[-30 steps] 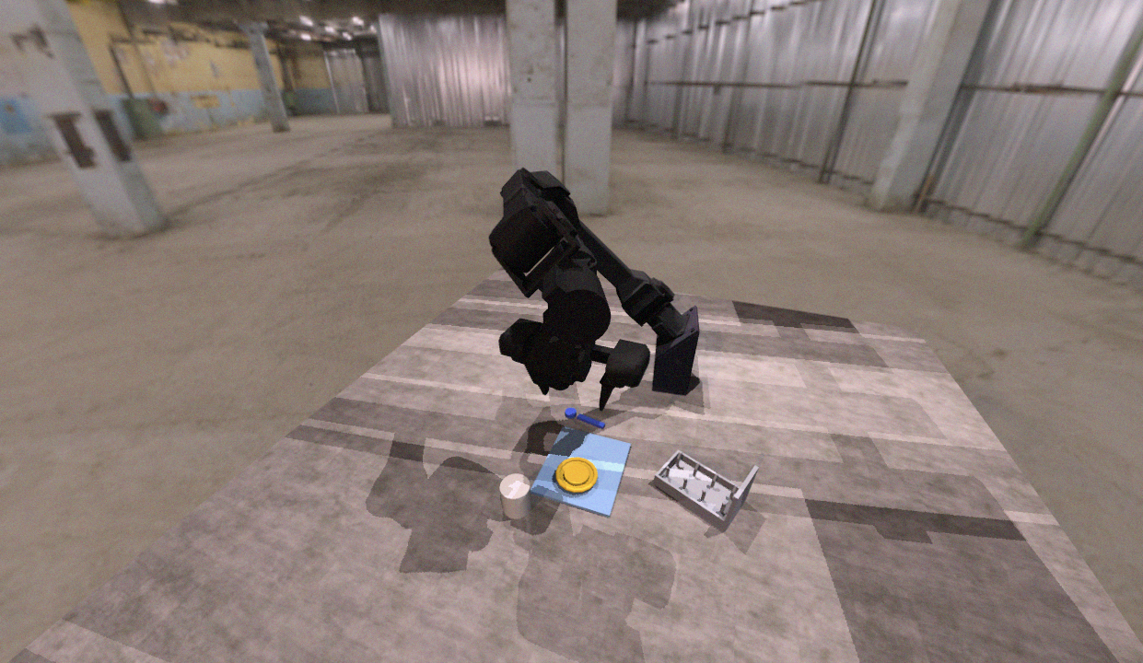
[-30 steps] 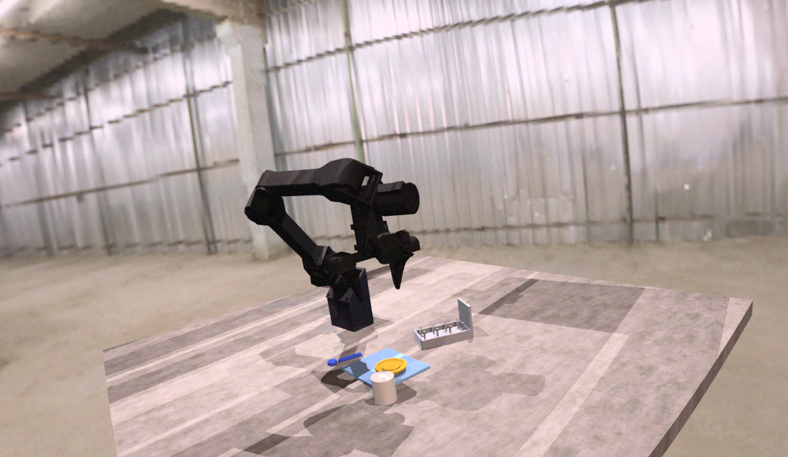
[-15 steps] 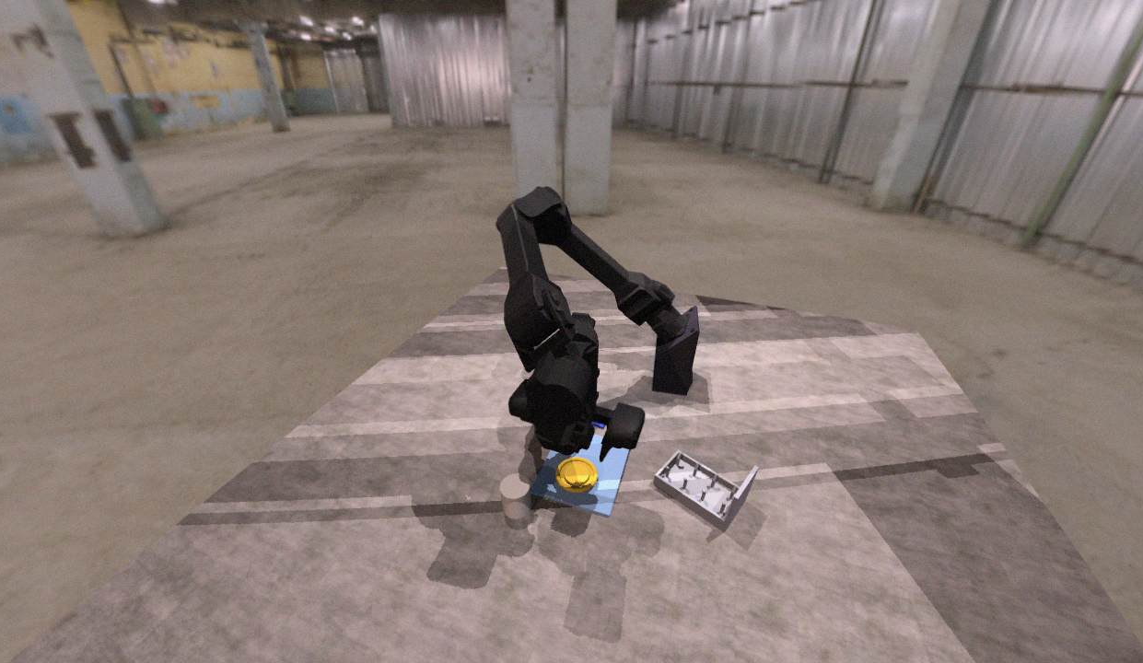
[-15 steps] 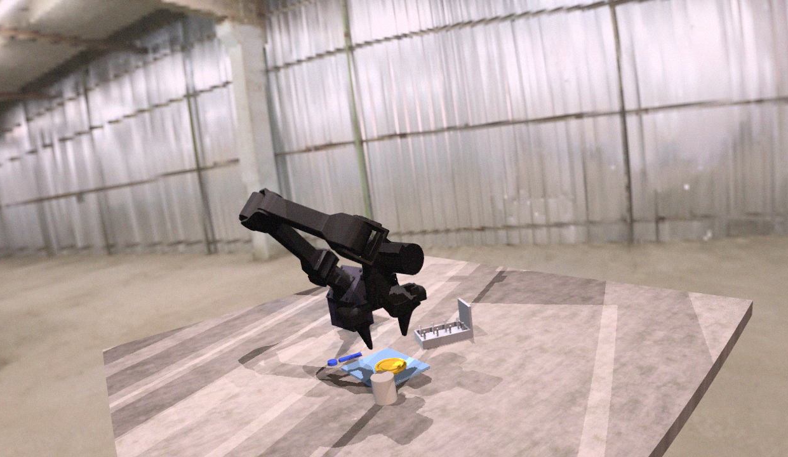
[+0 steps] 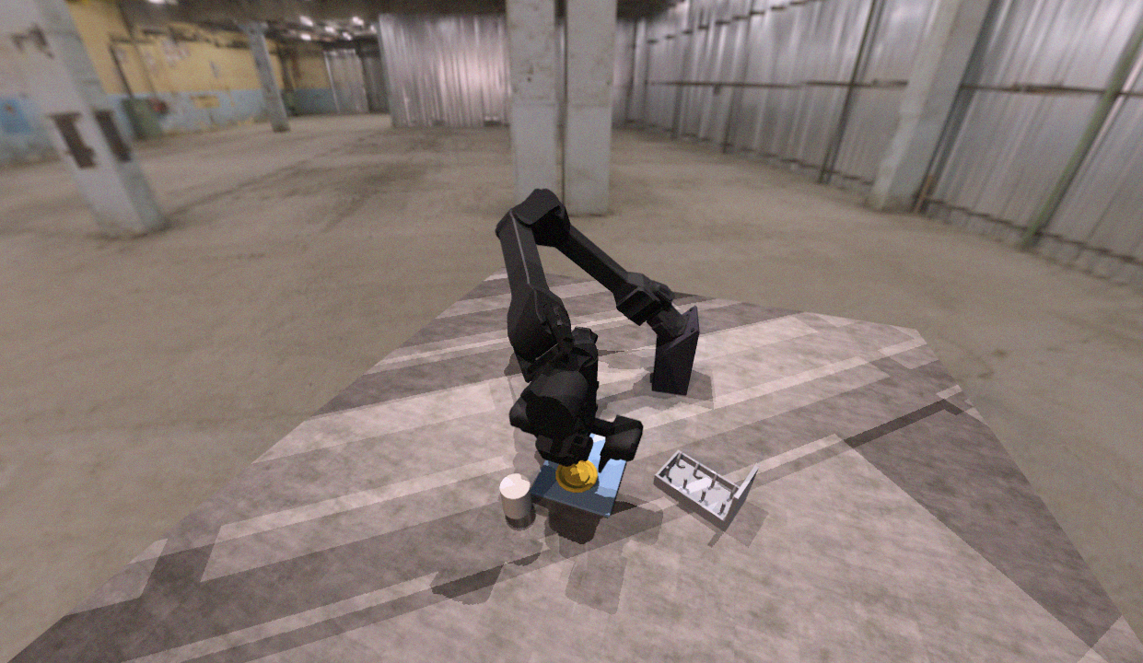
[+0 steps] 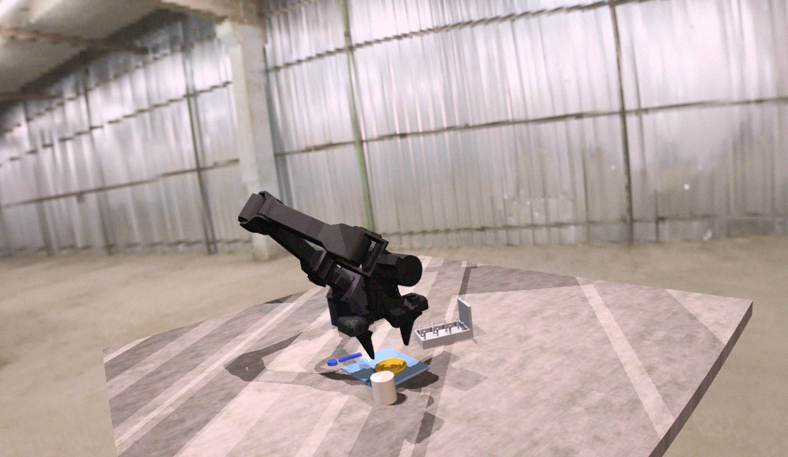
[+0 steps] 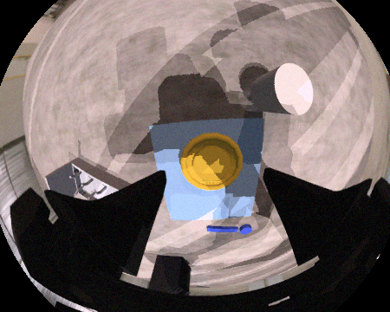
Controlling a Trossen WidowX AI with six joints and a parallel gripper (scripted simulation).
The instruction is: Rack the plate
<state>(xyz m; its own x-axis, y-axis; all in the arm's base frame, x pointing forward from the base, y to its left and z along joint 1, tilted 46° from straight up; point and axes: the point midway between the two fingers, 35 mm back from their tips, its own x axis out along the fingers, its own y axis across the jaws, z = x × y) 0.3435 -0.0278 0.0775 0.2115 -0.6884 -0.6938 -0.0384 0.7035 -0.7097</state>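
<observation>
Right now my gripper tip is 4 cm above the yellow plate and 1 cm past it. Also, from my gripper tip: grey dish rack (19 cm to the left, 7 cm behind, 3 cm below); then beige cup (7 cm ahead, 6 cm to the right, 3 cm below); then small blue utensil (14 cm behind, 5 cm to the right, 5 cm below).
</observation>
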